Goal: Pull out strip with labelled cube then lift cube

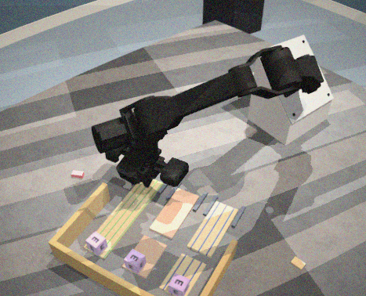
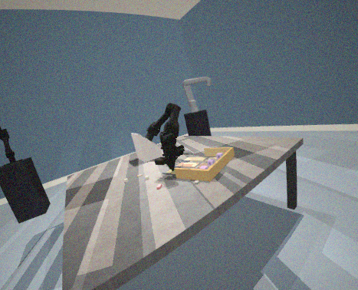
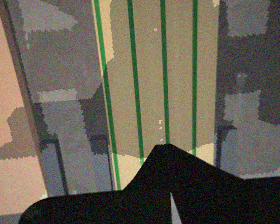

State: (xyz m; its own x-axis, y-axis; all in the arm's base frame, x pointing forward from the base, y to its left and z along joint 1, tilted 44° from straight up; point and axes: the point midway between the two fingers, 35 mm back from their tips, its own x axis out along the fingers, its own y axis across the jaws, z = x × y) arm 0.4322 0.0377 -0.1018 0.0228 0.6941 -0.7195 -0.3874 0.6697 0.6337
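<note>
Right now my gripper tip is 90 mm short of the green-lined tan strip and 40 mm to the right of it. From my gripper tip the other things lie so: red block 140 mm to the right, 110 mm ahead.
</note>
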